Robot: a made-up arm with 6 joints.
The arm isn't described. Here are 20 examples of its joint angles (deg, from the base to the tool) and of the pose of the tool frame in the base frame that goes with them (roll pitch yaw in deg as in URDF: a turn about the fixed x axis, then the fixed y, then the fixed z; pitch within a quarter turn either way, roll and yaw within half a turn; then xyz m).
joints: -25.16 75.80 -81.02 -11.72 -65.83 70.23
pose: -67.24 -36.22 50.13 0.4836 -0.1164 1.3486
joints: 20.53 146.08 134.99 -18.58 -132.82 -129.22
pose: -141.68 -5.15 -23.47 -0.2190 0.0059 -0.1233
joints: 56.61 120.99 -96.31 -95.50 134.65 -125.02
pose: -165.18 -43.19 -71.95 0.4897 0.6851 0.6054
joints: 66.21 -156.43 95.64 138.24 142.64 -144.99
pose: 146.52 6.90 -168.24 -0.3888 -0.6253 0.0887
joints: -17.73 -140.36 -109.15 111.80 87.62 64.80
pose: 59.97 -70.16 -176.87 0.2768 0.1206 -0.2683
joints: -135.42 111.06 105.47 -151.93 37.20 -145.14
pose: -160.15 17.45 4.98 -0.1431 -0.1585 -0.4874
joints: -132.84 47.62 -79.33 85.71 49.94 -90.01
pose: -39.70 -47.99 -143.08 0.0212 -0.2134 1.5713
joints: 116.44 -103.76 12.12 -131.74 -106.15 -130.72
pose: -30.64 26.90 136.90 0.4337 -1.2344 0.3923
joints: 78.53 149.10 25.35 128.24 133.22 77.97
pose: -35.80 -28.52 25.59 -0.0131 0.4880 -0.7042
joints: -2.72 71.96 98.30 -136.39 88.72 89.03
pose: -80.22 -9.55 -128.93 0.8750 -0.0711 -0.0042
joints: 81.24 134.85 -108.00 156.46 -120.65 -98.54
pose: 154.71 30.00 165.88 0.1549 0.9392 0.4499
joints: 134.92 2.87 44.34 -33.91 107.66 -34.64
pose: -136.28 6.21 -8.61 -0.3825 0.4596 1.4563
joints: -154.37 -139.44 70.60 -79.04 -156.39 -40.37
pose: 124.48 54.19 -19.52 0.9363 0.3072 0.1369
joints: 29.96 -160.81 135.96 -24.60 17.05 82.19
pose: 3.78 -20.00 74.86 -0.4478 -0.2125 0.5869
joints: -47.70 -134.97 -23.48 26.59 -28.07 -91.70
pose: -169.18 -3.05 -145.39 -0.4952 0.5831 -0.8041
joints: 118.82 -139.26 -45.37 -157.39 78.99 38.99
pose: -114.14 -59.78 36.35 0.1549 -0.2069 -0.7409
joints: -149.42 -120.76 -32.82 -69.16 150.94 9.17
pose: 33.86 -22.34 -99.85 0.7434 0.4472 -0.3525
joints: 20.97 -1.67 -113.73 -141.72 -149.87 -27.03
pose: 48.40 -1.94 127.57 -0.5434 -0.0652 0.9855
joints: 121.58 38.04 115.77 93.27 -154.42 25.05
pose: 36.54 11.65 45.72 -0.2954 0.6225 0.4743
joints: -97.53 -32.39 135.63 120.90 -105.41 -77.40
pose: -122.33 61.11 27.95 -0.1172 -0.2541 0.7647
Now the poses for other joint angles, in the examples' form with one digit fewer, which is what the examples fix.
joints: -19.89 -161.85 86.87 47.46 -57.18 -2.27
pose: -129.7 -43.2 152.8 -0.931 0.313 -0.052
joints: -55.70 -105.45 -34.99 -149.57 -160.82 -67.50
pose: 23.4 8.4 15.1 -0.504 0.958 -0.084
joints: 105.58 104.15 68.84 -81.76 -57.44 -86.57
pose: -119.2 -11.7 110.6 -0.357 0.736 -0.510
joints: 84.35 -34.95 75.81 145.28 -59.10 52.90
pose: -121.9 -69.3 2.8 0.072 0.256 1.518
